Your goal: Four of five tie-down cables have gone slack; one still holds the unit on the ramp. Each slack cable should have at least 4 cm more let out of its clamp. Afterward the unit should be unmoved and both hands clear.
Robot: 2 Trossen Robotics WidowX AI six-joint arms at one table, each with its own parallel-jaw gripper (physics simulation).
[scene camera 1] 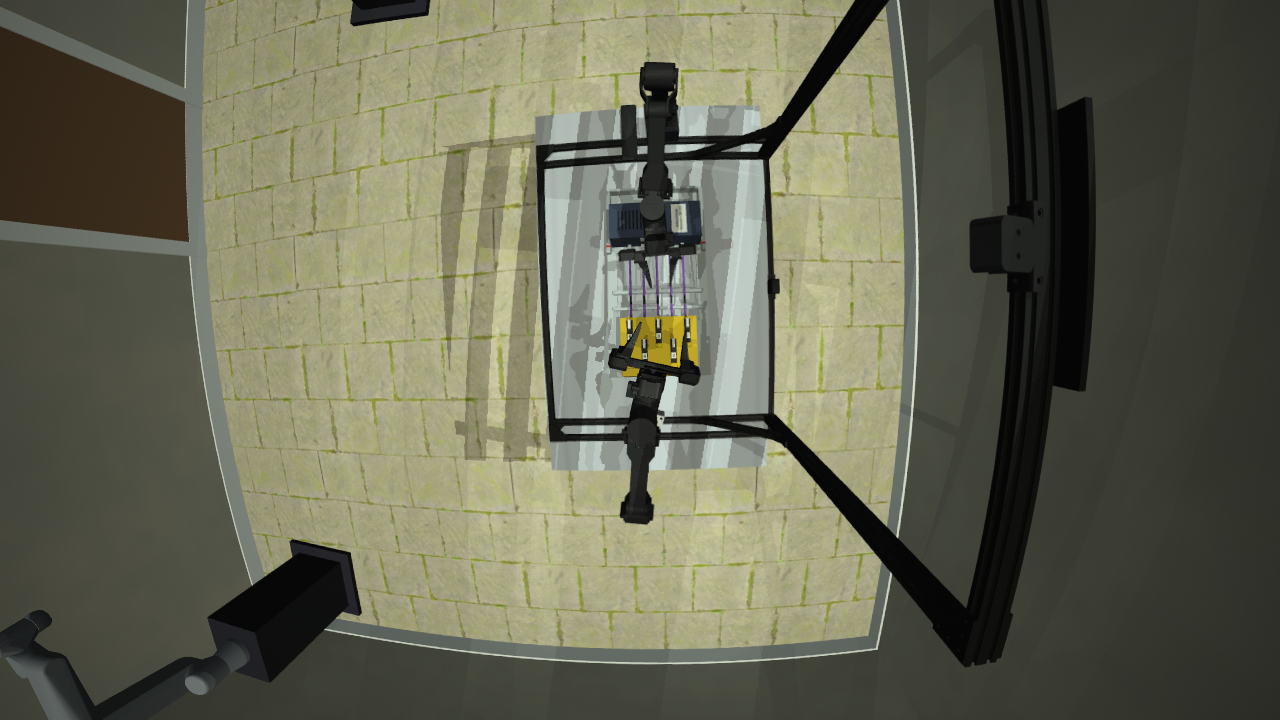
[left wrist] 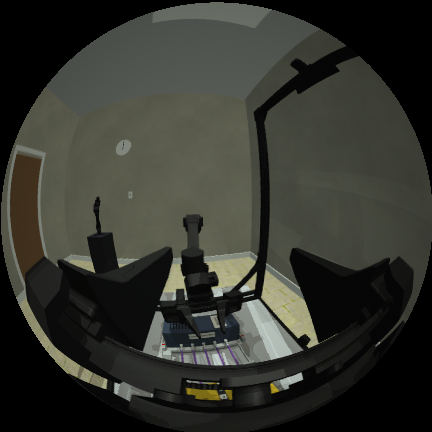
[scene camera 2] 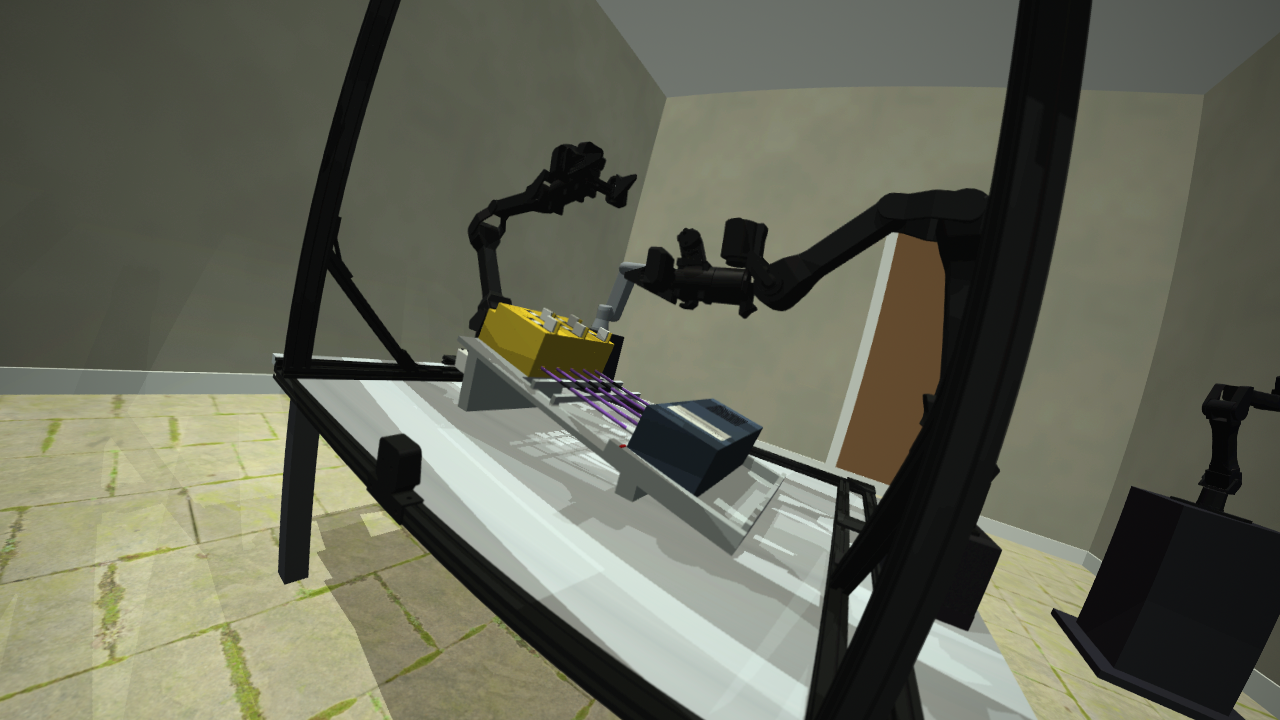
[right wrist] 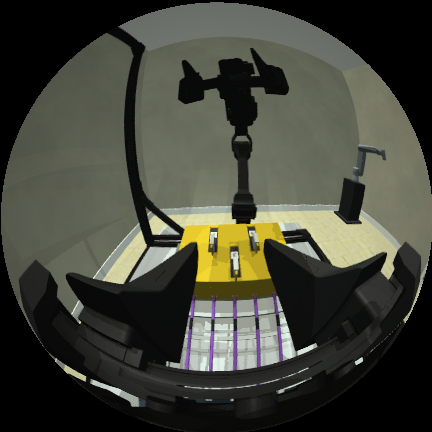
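Note:
The dark blue unit [scene camera 1: 626, 234] [scene camera 2: 684, 452] [left wrist: 175, 337] sits on the sloping grey ramp [scene camera 2: 684, 508]. Several purple cables [scene camera 2: 586, 400] [right wrist: 213, 345] run from it up to the yellow clamp block [scene camera 1: 673, 326] [scene camera 2: 519, 344] [right wrist: 210, 265]. In the right wrist view three white clamp levers show, including the middle lever [right wrist: 235, 260]; the fingers hide the outer ones. Slack is too small to tell. My right gripper [scene camera 1: 660, 283] [right wrist: 231, 246] is partly open and empty, above the cables on the unit's side of the block. My left gripper [scene camera 1: 662, 331] [left wrist: 233, 254] is wide open and empty, high above the block.
A black frame [scene camera 1: 770, 358] [scene camera 2: 308, 268] surrounds the table. A small black camera [scene camera 2: 398, 462] is fixed on its long side. Both arms reach in from opposite table ends. Another arm on a dark pedestal [scene camera 1: 286, 617] [right wrist: 352, 200] stands away from the table.

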